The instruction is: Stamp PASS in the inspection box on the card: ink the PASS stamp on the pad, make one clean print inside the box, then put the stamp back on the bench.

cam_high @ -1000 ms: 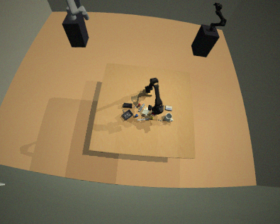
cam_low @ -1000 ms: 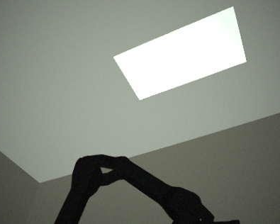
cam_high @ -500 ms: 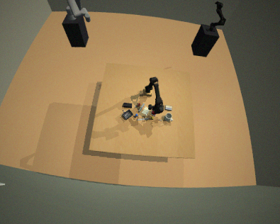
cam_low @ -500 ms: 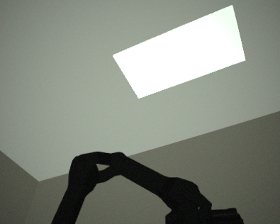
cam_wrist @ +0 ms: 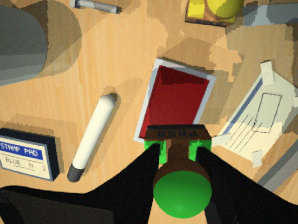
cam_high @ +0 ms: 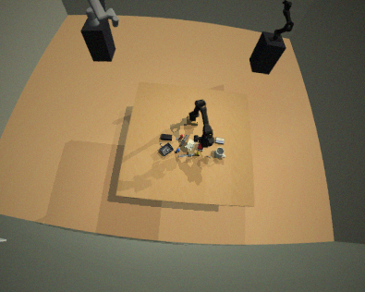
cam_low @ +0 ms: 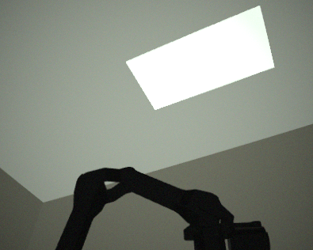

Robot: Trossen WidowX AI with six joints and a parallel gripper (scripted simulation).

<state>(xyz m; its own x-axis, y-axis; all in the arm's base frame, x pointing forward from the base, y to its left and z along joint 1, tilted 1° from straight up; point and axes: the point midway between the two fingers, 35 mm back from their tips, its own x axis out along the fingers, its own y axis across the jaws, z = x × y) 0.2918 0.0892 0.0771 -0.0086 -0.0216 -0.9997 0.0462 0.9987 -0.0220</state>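
My gripper tip is now 1 cm past the white card, 10 cm to the left of it and 9 cm above it. Also, from my gripper tip: white cylinder 6 cm behind, 11 cm to the left, 8 cm below; yellow block 9 cm ahead, 3 cm to the right, 7 cm below; red ink pad 8 cm below.
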